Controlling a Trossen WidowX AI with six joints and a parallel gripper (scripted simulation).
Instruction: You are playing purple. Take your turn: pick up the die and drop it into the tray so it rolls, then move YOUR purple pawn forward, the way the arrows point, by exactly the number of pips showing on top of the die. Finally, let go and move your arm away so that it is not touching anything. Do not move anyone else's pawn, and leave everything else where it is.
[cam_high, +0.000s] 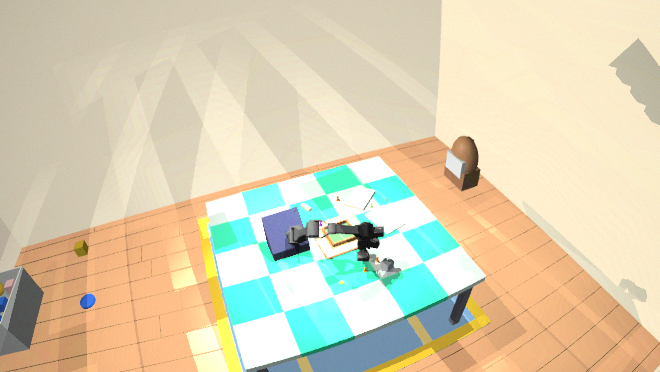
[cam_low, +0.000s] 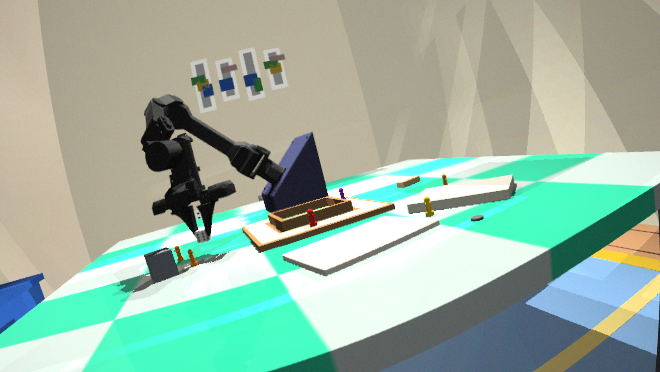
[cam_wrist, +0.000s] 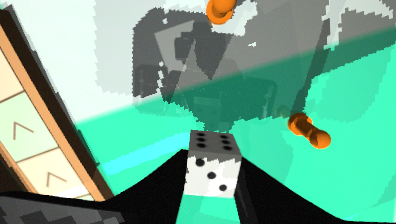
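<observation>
Right now my gripper tip is 110 mm past the purple pawn, 350 mm to the right of it and 10 mm above it. The rest, counted from my gripper tip: grey block (110 mm ahead, 90 mm to the right, 10 mm below); then red pawn (80 mm ahead, 220 mm to the left, 10 mm below); then white die (right at my gripper tip).
</observation>
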